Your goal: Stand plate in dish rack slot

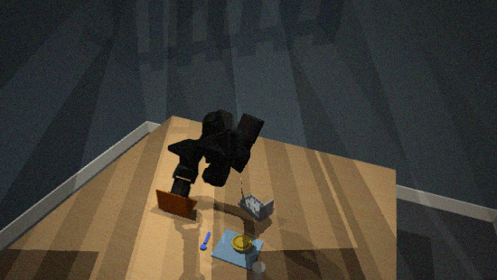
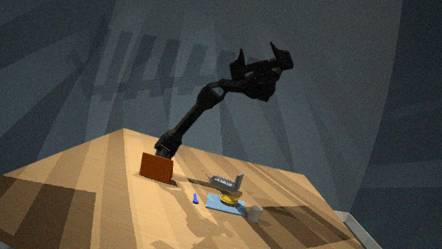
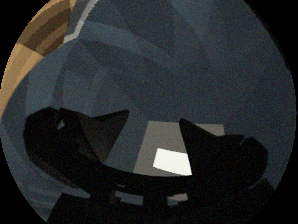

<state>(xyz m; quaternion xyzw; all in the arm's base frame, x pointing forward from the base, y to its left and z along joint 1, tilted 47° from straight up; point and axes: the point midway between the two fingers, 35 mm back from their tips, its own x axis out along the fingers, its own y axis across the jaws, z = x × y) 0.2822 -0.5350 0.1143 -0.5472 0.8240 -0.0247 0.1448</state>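
The yellow plate lies 54 cm below my gripper tip, 23 cm to the left of it and 6 cm ahead of it. From my gripper tip the other things lie so: small blue utensil (56 cm below, 19 cm to the left, 6 cm behind); light blue mat (56 cm below, 21 cm to the left, 6 cm ahead); grey dish rack (54 cm below, 42 cm to the left, 4 cm ahead).
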